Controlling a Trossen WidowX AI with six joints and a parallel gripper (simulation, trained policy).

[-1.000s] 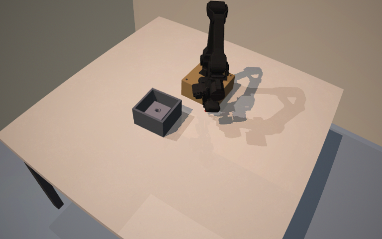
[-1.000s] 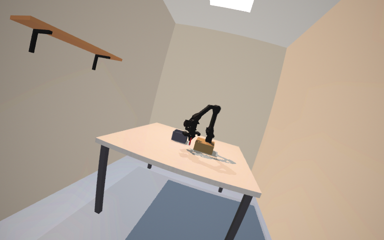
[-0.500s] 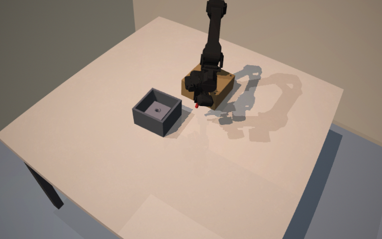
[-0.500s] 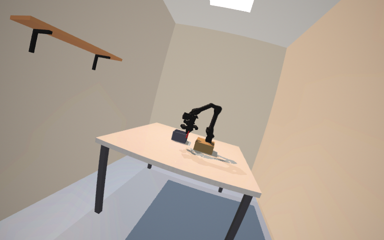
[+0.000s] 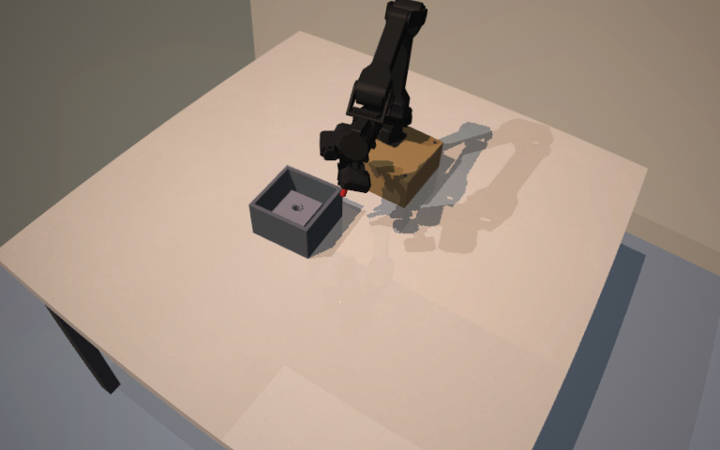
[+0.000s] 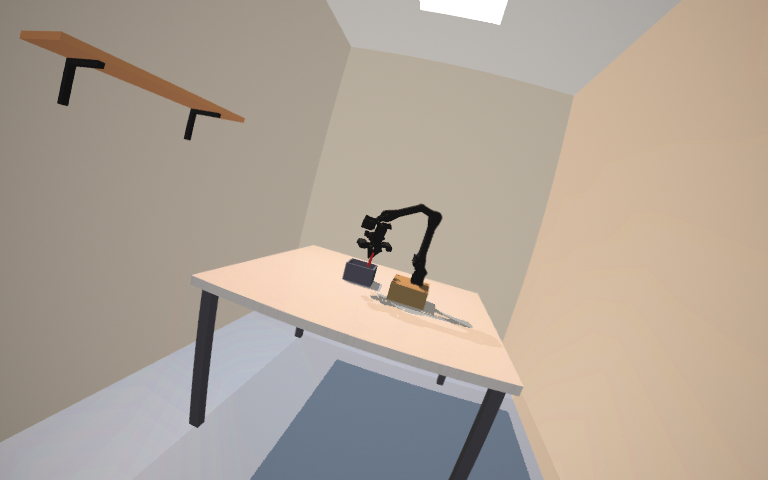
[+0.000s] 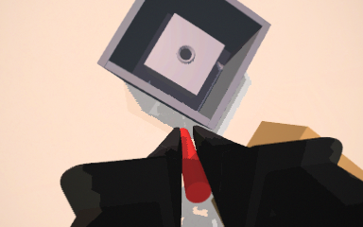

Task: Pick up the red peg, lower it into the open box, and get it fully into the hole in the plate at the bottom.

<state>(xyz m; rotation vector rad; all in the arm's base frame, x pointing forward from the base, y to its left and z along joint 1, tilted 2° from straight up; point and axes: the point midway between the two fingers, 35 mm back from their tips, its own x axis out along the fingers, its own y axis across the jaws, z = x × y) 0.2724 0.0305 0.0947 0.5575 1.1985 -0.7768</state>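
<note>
Right now the light grey plate is 40 mm ahead of my gripper tip, 90 mm to the right of it and 110 mm below it. Also, from my gripper tip: dark grey box: 40 mm ahead, 90 mm to the right, 130 mm below; red peg: 10 mm behind, 10 mm to the left.
</note>
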